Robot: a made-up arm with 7 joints. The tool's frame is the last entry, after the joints.
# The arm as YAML. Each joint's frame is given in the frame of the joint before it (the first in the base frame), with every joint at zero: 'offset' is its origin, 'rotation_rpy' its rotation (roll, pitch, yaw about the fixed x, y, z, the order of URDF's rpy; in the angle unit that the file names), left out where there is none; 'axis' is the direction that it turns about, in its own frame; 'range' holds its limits. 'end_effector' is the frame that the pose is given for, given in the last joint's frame.
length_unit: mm
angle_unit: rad
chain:
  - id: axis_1
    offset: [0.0, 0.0, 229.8]
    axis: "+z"
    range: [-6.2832, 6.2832]
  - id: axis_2
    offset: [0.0, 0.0, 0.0]
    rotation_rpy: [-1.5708, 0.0, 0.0]
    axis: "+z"
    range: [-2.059, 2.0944]
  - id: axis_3
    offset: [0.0, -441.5, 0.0]
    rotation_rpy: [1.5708, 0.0, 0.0]
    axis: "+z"
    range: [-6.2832, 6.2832]
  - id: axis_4
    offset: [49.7, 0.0, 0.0]
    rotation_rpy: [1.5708, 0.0, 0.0]
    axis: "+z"
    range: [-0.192, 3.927]
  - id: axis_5
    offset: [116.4, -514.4, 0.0]
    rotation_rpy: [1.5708, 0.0, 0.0]
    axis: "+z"
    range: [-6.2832, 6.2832]
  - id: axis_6
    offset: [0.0, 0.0, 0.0]
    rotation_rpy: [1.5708, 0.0, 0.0]
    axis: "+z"
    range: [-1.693, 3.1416]
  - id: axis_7
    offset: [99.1, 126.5, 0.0]
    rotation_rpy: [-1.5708, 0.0, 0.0]
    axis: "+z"
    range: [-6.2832, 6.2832]
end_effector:
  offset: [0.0, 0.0, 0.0]
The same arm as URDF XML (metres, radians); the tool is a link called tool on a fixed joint. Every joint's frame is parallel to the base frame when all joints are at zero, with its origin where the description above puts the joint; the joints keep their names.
<robot name="arm">
  <joint name="axis_1" type="revolute">
    <parent link="base_link"/>
    <child link="link1"/>
    <origin xyz="0.0000 0.0000 0.2298" rpy="0.0000 0.0000 0.0000"/>
    <axis xyz="0 0 1"/>
    <limit lower="-6.2832" upper="6.2832"/>
  </joint>
  <joint name="axis_2" type="revolute">
    <parent link="link1"/>
    <child link="link2"/>
    <origin xyz="0.0000 0.0000 0.0000" rpy="0.0000 0.0000 0.0000"/>
    <axis xyz="0 1 0"/>
    <limit lower="-2.0590" upper="2.0944"/>
  </joint>
  <joint name="axis_3" type="revolute">
    <parent link="link2"/>
    <child link="link3"/>
    <origin xyz="0.0000 0.0000 0.4415" rpy="0.0000 0.0000 0.0000"/>
    <axis xyz="0 0 1"/>
    <limit lower="-6.2832" upper="6.2832"/>
  </joint>
  <joint name="axis_4" type="revolute">
    <parent link="link3"/>
    <child link="link4"/>
    <origin xyz="0.0497 0.0000 0.0000" rpy="0.0000 0.0000 0.0000"/>
    <axis xyz="0 -1 0"/>
    <limit lower="-0.1920" upper="3.9270"/>
  </joint>
  <joint name="axis_5" type="revolute">
    <parent link="link4"/>
    <child link="link5"/>
    <origin xyz="0.1164 0.0000 -0.5144" rpy="0.0000 0.0000 0.0000"/>
    <axis xyz="0 0 -1"/>
    <limit lower="-6.2832" upper="6.2832"/>
  </joint>
  <joint name="axis_6" type="revolute">
    <parent link="link5"/>
    <child link="link6"/>
    <origin xyz="0.0000 0.0000 0.0000" rpy="0.0000 0.0000 0.0000"/>
    <axis xyz="0 1 0"/>
    <limit lower="-1.6930" upper="3.1416"/>
  </joint>
  <joint name="axis_7" type="revolute">
    <parent link="link6"/>
    <child link="link7"/>
    <origin xyz="0.0991 0.0000 -0.1265" rpy="0.0000 0.0000 0.0000"/>
    <axis xyz="0 0 -1"/>
    <limit lower="-6.2832" upper="6.2832"/>
  </joint>
  <joint name="tool_joint" type="fixed">
    <parent link="link7"/>
    <child link="tool"/>
    <origin xyz="0.0000 0.0000 0.0000" rpy="-3.1416 0.0000 0.0000"/>
  </joint>
  <link name="base_link"/>
  <link name="link1"/>
  <link name="link2"/>
  <link name="link3"/>
  <link name="link4"/>
  <link name="link5"/>
  <link name="link6"/>
  <link name="link7"/>
  <link name="tool"/>
</robot>

